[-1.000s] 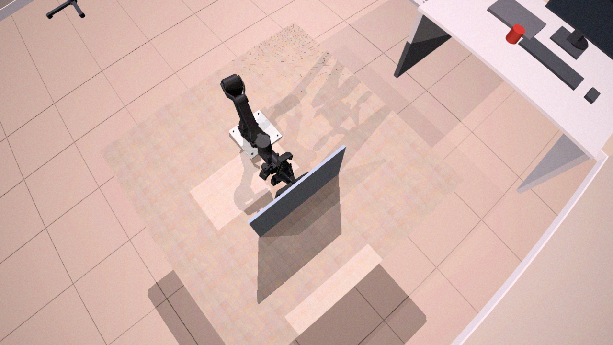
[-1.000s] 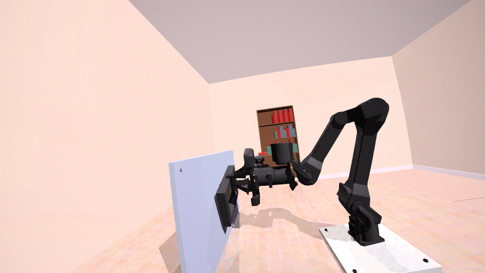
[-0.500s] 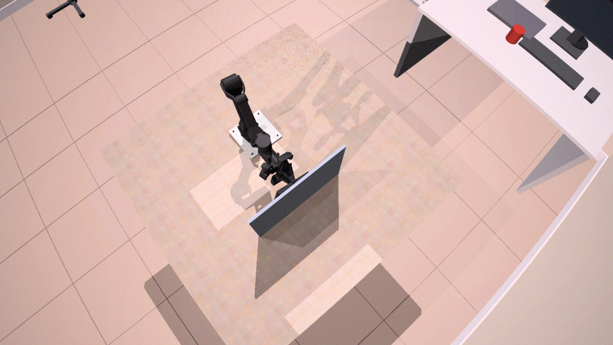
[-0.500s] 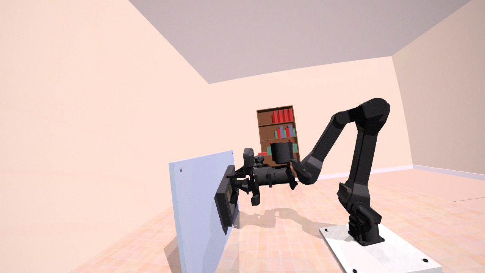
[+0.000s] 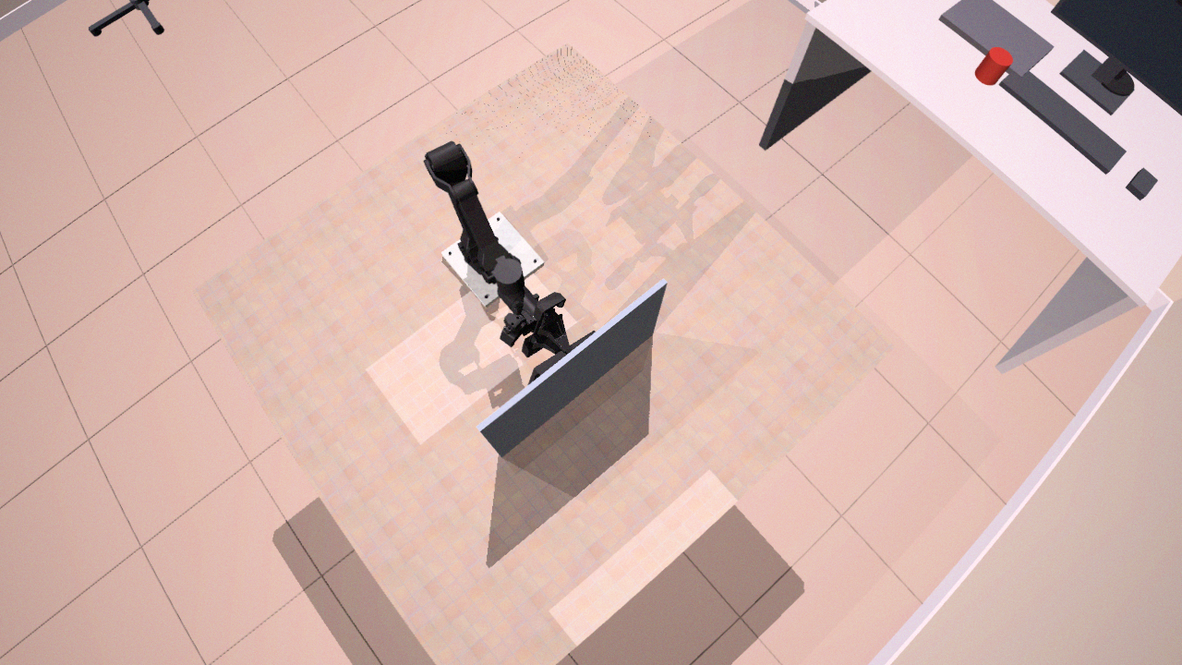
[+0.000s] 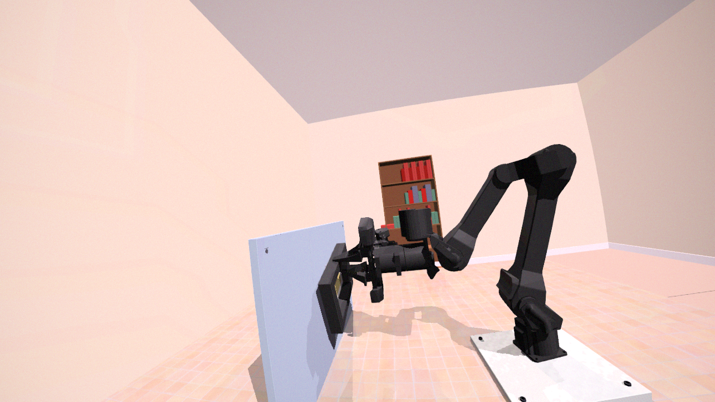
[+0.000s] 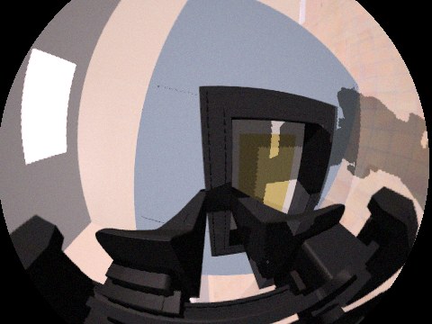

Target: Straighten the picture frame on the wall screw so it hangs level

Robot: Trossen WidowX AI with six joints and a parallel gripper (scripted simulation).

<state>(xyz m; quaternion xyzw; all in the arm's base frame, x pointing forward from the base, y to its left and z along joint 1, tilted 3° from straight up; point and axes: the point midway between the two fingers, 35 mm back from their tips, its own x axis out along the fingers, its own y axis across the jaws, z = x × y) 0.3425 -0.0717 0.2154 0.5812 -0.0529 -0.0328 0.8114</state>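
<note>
Right now my gripper tip is 2 cm to the left of the picture frame and 5 cm above it. From my gripper tip the other things lie so: wall panel (2 cm ahead, 6 cm below).
</note>
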